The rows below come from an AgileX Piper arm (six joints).
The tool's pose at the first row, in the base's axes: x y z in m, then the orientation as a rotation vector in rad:
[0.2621, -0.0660, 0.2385, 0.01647, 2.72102, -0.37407]
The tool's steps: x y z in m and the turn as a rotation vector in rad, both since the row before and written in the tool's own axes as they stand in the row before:
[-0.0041, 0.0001, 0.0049, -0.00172, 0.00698, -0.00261]
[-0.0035, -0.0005, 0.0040, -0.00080, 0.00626, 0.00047]
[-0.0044, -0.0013, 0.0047, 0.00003, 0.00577, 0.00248]
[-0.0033, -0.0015, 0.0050, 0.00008, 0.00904, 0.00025]
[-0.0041, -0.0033, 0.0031, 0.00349, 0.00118, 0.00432]
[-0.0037, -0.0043, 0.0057, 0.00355, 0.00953, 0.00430]
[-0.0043, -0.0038, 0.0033, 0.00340, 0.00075, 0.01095]
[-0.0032, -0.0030, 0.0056, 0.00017, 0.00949, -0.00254]
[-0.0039, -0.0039, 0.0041, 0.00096, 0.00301, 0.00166]
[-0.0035, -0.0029, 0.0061, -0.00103, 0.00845, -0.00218]
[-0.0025, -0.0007, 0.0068, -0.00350, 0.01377, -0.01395]
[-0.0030, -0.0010, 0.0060, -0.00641, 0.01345, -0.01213]
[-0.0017, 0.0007, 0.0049, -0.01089, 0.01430, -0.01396]
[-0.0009, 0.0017, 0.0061, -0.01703, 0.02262, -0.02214]
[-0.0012, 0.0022, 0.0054, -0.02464, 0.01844, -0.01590]
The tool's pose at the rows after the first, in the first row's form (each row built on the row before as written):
[0.2678, -0.0670, 0.2357, 0.01378, 2.72850, -0.37310]
[0.2725, -0.0684, 0.2336, 0.01540, 2.73477, -0.37244]
[0.2782, -0.0707, 0.2314, 0.01990, 2.74019, -0.37231]
[0.2830, -0.0733, 0.2285, 0.02200, 2.74907, -0.37315]
[0.2877, -0.0772, 0.2280, 0.02906, 2.74912, -0.37688]
[0.2929, -0.0827, 0.2253, 0.03777, 2.75737, -0.38142]
[0.2978, -0.0871, 0.2248, 0.05385, 2.75614, -0.38326]
[0.3025, -0.0915, 0.2217, 0.05235, 2.76579, -0.38488]
[0.3072, -0.0963, 0.2203, 0.05550, 2.76837, -0.38601]
[0.3123, -0.1007, 0.2167, 0.05399, 2.77716, -0.38578]
[0.3168, -0.1032, 0.2115, 0.03659, 2.79313, -0.38548]
[0.3214, -0.1057, 0.2072, 0.02086, 2.80900, -0.38059]
[0.3245, -0.1063, 0.2030, 0.00159, 2.82663, -0.36981]
[0.3272, -0.1062, 0.1972, -0.02928, 2.85417, -0.35277]
[0.3298, -0.1053, 0.1919, -0.05376, 2.87802, -0.32274]

